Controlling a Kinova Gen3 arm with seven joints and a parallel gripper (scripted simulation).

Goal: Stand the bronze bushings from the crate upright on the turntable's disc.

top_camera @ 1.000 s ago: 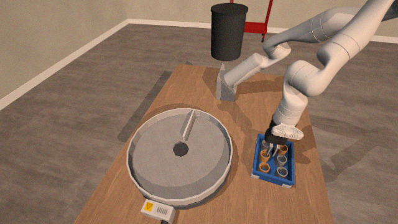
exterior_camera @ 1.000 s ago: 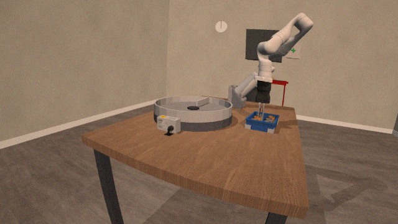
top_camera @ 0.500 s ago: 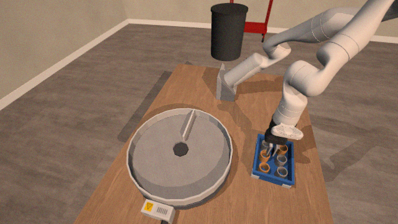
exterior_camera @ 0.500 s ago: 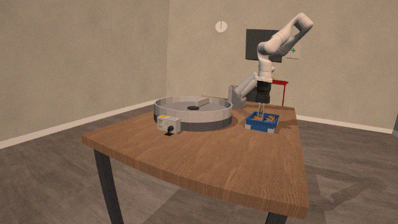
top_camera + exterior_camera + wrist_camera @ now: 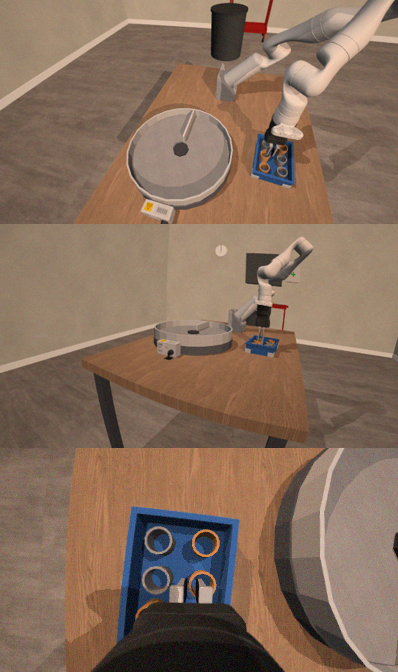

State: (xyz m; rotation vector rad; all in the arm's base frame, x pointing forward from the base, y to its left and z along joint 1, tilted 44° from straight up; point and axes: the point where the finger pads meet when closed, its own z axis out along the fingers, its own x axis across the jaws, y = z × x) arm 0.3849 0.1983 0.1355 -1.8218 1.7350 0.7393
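The blue crate is 5 cm below my hand and 2 cm to the left of it. Round my hand: grey turntable disc (36 cm to the right, 8 cm ahead, 2 cm below).
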